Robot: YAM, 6 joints.
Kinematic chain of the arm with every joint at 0, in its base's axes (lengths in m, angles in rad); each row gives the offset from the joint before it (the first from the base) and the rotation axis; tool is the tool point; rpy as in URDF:
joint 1: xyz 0 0 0.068 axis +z
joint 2: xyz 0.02 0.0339 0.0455 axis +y
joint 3: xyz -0.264 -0.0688 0 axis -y
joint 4: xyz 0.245 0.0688 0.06 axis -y
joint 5: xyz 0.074 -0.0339 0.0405 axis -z
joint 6: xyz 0.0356 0 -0.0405 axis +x
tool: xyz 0 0 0 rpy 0 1.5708 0
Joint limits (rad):
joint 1: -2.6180..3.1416
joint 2: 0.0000..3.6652
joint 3: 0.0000..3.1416
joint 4: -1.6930..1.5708
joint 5: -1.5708..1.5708
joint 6: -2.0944..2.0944
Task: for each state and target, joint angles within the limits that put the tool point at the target. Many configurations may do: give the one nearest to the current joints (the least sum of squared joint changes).
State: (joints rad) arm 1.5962 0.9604 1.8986 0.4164 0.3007 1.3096
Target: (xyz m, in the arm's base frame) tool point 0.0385 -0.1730 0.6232
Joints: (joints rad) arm 1.7212 0.6125 1.8346 0.4244 0.3480 1.3096
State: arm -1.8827 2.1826 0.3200 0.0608 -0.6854 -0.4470
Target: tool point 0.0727 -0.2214 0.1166
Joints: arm -1.3673 1.4918 0.4639 0.0469 -0.8375 -0.4470
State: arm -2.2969 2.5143 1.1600 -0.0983 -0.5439 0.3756
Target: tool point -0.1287 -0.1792 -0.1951
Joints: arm -2.2733 2.9910 1.0989 -0.0760 -0.5160 0.3756
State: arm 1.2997 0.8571 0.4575 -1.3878 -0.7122 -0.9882
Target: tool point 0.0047 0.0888 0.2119
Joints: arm 1.2535 0.8064 0.6009 -1.4004 -0.7112 -0.9882
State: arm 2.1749 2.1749 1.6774 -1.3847 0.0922 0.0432
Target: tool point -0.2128 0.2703 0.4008
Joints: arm 2.2469 1.7580 2.0264 -1.3176 0.0883 0.0432
